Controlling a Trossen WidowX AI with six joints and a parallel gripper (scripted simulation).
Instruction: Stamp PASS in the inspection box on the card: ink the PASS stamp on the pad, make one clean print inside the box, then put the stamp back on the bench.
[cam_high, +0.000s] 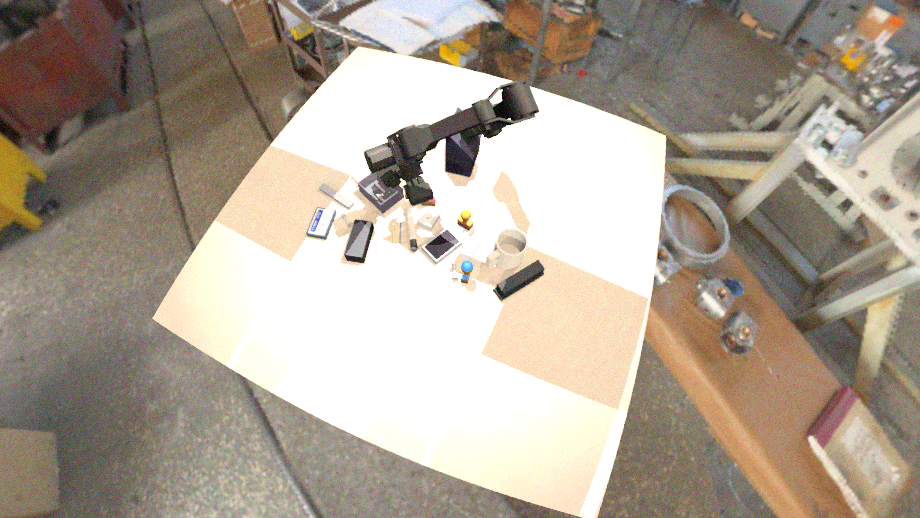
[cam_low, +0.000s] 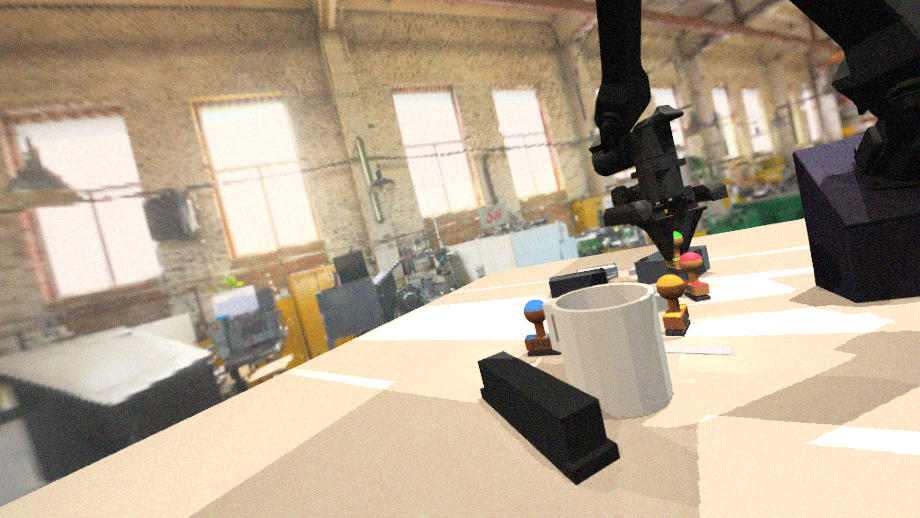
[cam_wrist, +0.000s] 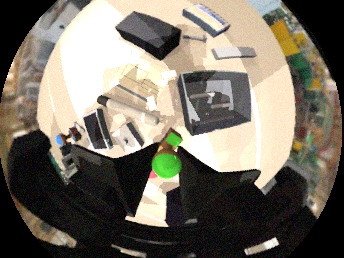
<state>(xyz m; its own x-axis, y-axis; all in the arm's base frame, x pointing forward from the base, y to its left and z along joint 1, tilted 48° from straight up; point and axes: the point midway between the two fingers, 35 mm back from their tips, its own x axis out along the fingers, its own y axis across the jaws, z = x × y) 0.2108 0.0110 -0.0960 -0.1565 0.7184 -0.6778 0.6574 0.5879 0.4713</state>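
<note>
The red-knobbed stamp is 4 cm to the left of my gripper tip, 3 cm below it and 2 cm behind it. Also, from my gripper tip: dark marker (10 cm ahead, 5 cm to the left, 4 cm below); grey tray (10 cm to the right, 4 cm below, 1 cm ahead); green-knobbed stamp (right at my gripper tip).
</note>
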